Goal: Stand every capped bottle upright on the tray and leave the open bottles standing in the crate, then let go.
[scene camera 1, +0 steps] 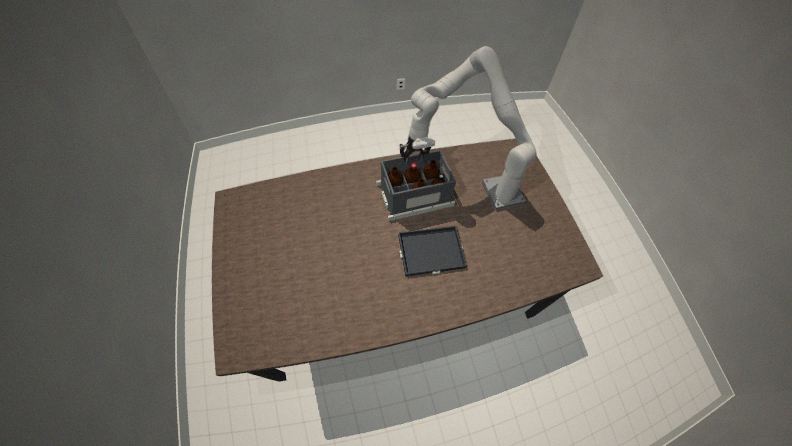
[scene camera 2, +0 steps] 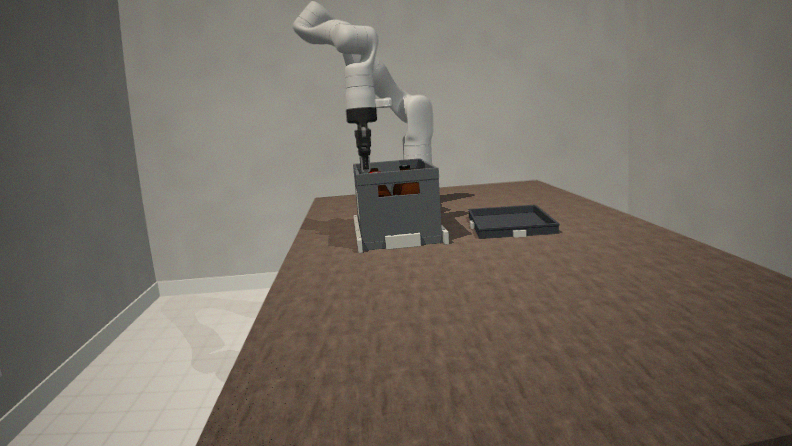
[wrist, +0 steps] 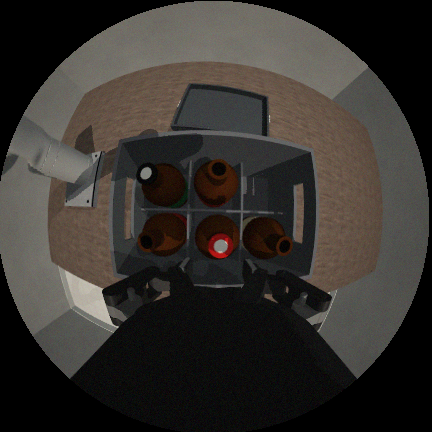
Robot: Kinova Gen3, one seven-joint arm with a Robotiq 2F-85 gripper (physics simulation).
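Pixels of known places: gripper, fingertip midpoint: (scene camera 1: pixel 412 160) (scene camera 2: pixel 365 171) (wrist: pixel 217 266); arm's base at its link origin: (scene camera 1: pixel 503 195) (wrist: pixel 83 170).
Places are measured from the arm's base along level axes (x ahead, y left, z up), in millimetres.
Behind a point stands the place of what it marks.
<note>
The grey crate (scene camera 1: pixel 400 203) {y -87, x 501, z 74 mm} (scene camera 2: pixel 399 218) {y -186, x 524, z 41 mm} (wrist: pixel 272 151) {y -91, x 477, z 123 mm} holds five upright brown bottles. A red-capped bottle (scene camera 1: pixel 412 176) {y -187, x 402, z 93 mm} (wrist: pixel 217 230) {y -196, x 389, z 102 mm} stands in the middle of the row by the table's back edge. A black-capped bottle (wrist: pixel 163 185) {y -126, x 317, z 101 mm} with a white cap top stands in the tray-side row at the robot-base end. The open bottles are one (wrist: pixel 216 182) {y -134, x 392, z 120 mm} beside it, one (scene camera 1: pixel 395 179) {y -197, x 477, z 94 mm} (wrist: pixel 263 237) {y -214, x 456, z 101 mm} and one (scene camera 1: pixel 431 170) {y -184, x 311, z 100 mm} (wrist: pixel 165 234) {y -196, x 314, z 101 mm} flanking the red-capped one. My gripper (scene camera 1: pixel 416 157) {y -233, x 383, z 141 mm} (scene camera 2: pixel 365 167) {y -233, x 383, z 141 mm} (wrist: pixel 217 266) {y -233, x 383, z 141 mm} is open and empty, near the crate's rim beside the red cap. The tray (scene camera 1: pixel 432 252) {y 129, x 444, z -21 mm} (scene camera 2: pixel 512 219) {y 146, x 407, z -21 mm} (wrist: pixel 222 109) {y 120, x 441, z -21 mm} is empty.
The sixth crate compartment (wrist: pixel 257 192) {y -131, x 498, z -18 mm} holds no bottle. White brackets (scene camera 1: pixel 422 211) {y -64, x 401, z -9 mm} (scene camera 2: pixel 402 240) {y -185, x 535, z -8 mm} stand around the crate's foot. The robot's base plate (scene camera 1: pixel 489 190) {y -50, x 51, z -1 mm} (wrist: pixel 82 195) {y -82, x 6, z 1 mm} is on the wooden table (scene camera 1: pixel 310 265) {y -4, x 934, z -26 mm} (scene camera 2: pixel 498 332) {y -173, x 1054, z -26 mm}, to the crate's right in scene camera 1.
</note>
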